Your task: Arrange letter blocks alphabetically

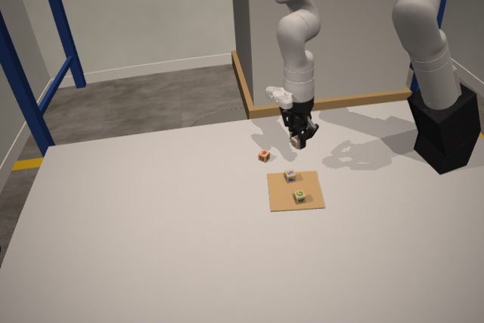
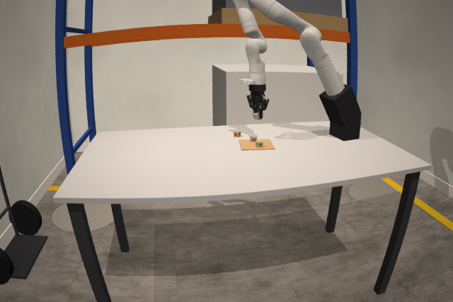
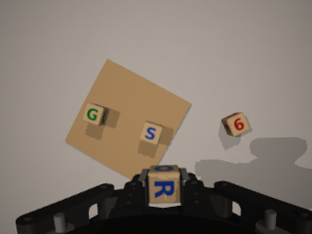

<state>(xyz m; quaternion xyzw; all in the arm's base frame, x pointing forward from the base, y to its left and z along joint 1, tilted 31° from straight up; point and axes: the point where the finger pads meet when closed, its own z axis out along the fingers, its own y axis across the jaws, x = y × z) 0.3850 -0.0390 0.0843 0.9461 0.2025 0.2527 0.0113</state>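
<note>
My hand is 100 mm above the block, 30 mm to the right of it and 20 mm short of it. Also, from my hand: tan mat: 120 mm below, 70 mm to the left, 20 mm ahead.
</note>
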